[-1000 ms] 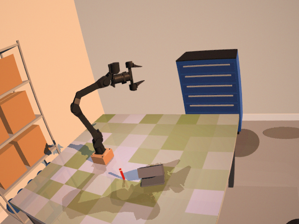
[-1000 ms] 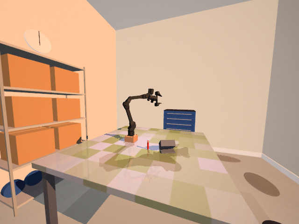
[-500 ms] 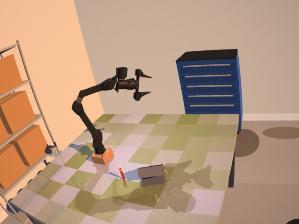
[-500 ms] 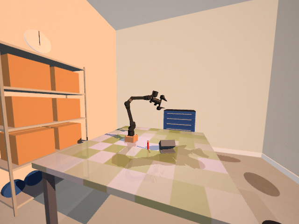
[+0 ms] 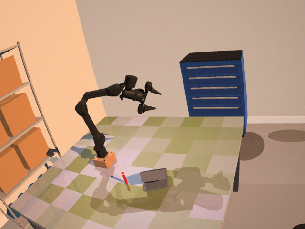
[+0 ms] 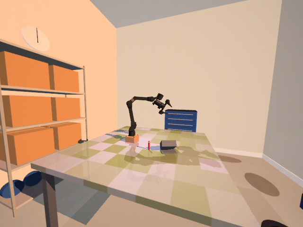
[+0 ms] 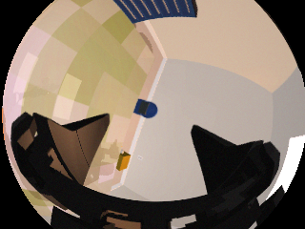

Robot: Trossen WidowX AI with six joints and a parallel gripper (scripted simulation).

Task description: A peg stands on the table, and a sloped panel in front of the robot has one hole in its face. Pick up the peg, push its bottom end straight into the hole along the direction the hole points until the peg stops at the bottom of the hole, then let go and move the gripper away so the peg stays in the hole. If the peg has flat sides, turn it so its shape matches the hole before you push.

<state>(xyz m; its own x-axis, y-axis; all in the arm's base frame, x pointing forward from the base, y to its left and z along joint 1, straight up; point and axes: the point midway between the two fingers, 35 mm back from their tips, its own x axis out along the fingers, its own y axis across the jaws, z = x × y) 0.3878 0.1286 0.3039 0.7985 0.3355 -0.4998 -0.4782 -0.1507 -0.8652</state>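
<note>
My gripper tip is now 33 cm to the left of the red peg, 29 cm above it and 18 cm past it. The rest, counted from my gripper tip: grey sloped panel 30 cm to the right, 30 cm below.
</note>
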